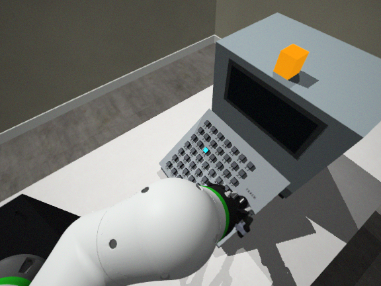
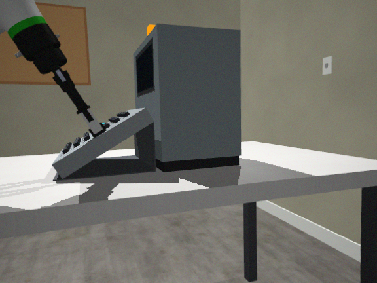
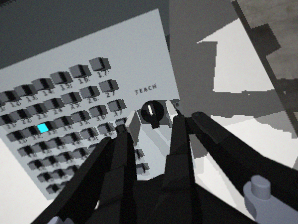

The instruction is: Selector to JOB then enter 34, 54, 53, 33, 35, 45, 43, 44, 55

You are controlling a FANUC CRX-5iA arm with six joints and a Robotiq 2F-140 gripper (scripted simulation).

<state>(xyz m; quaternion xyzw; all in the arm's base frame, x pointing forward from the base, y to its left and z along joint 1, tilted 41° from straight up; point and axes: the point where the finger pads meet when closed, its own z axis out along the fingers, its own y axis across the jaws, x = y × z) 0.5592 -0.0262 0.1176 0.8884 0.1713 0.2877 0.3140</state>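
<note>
Now: hand 2 cm short of the selector knob and 2 cm above it. The rest, counted from my hand: key 2 cm ahead, 20 cm to the left, 1 cm below; then sloped keypad 2 cm ahead, 12 cm to the left, 7 cm below.
</note>
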